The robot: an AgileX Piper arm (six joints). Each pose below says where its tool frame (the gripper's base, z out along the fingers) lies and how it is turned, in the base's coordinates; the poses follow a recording.
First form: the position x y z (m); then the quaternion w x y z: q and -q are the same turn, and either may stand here.
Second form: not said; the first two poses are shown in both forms.
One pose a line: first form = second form
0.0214 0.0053 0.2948 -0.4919 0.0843 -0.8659 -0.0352 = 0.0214 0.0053 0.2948 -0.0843 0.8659 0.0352 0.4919
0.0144 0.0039 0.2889 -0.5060 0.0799 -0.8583 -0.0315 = 0.0144 0.0039 0.2889 -0.0799 0.8583 0.0315 0.5060
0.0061 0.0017 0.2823 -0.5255 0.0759 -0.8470 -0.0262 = 0.0061 0.0017 0.2823 -0.0759 0.8470 0.0262 0.5255
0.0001 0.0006 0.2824 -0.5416 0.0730 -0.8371 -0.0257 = 0.0001 0.0006 0.2824 -0.0730 0.8371 0.0257 0.5416
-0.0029 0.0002 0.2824 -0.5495 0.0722 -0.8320 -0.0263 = -0.0029 0.0002 0.2824 -0.0722 0.8320 0.0263 0.5495
